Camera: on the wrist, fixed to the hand. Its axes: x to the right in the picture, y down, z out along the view.
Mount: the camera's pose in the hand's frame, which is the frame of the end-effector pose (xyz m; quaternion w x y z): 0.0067 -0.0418 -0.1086 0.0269 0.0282 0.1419 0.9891
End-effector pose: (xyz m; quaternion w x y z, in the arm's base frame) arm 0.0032 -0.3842 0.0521 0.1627 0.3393 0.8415 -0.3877
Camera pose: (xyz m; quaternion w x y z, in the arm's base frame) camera -0.0319 -0.3180 0.1414 0.2589 0.9011 -0.3008 0.1749
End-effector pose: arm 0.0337 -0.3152 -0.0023 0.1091 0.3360 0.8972 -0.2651
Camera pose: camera -0.0009 -0.2784 0.1028 0.1284 0.9371 -0.3002 0.1232
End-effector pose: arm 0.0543 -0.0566 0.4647 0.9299 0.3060 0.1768 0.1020
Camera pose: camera 0.0214 -0.0298 0.3561 0.1096 -0.1949 0.1631 -0.9610
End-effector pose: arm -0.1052 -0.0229 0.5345 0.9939 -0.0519 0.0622 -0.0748
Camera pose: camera -0.1188 -0.0752 0.4313 0.0934 0.0988 0.1919 0.9720
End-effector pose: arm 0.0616 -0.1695 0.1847 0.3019 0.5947 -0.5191 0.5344
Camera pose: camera 0.0652 -0.0606 0.2260 0.4636 0.5648 0.5443 -0.4120
